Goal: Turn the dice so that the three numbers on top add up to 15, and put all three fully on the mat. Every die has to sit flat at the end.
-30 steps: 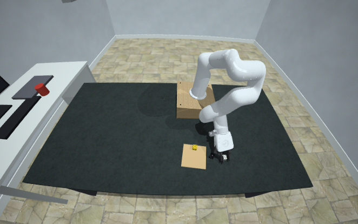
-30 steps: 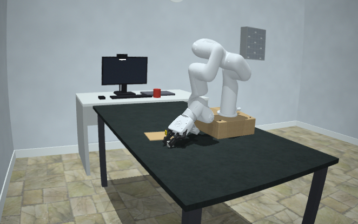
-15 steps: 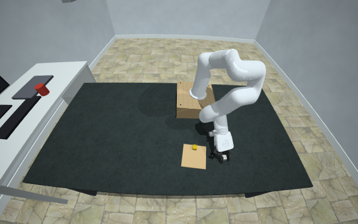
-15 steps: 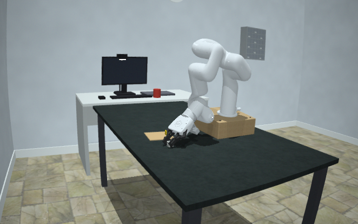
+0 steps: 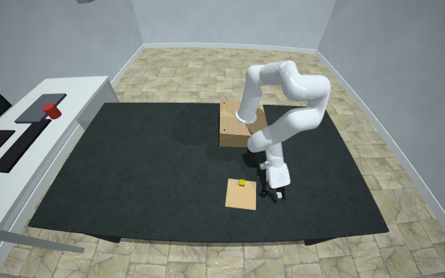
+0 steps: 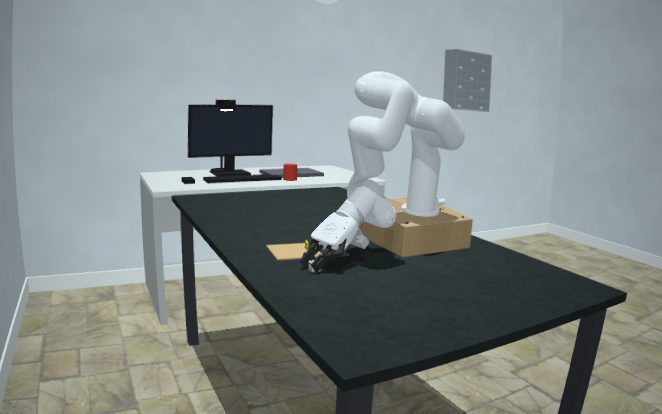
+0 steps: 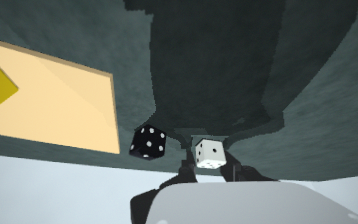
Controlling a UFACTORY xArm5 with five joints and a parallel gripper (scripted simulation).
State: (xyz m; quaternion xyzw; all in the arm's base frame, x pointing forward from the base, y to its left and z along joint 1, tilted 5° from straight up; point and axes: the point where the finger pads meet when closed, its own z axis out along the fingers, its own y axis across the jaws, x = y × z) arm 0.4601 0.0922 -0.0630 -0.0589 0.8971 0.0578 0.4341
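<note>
The white die lies 1 cm behind my hand and 1 cm below it. The rest, counted from my hand: black die: 3 cm behind, 7 cm to the right, 1 cm below; then tan mat: 4 cm behind, 17 cm to the right, 3 cm below; then yellow die: 9 cm behind, 16 cm to the right, 1 cm below.
</note>
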